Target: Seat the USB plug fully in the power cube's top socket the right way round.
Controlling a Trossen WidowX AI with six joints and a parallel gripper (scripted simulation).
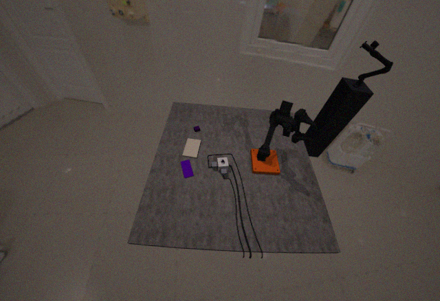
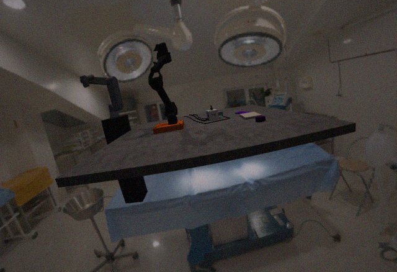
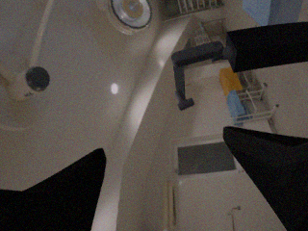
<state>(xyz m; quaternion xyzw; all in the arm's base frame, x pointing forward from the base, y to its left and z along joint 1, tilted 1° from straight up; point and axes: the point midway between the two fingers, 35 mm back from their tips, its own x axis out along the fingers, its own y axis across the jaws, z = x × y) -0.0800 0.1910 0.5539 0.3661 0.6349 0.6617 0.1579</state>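
The black USB plug is 510 mm below my gripper tip, 400 mm ahead of it and 110 mm to the right of it. From my gripper tip the other things lie so: cream card (670 mm ahead, 590 mm below, 250 mm to the right); small purple cube (670 mm ahead, 590 mm below, 470 mm to the right); purple flat card (670 mm ahead, 600 mm below, 60 mm to the right).
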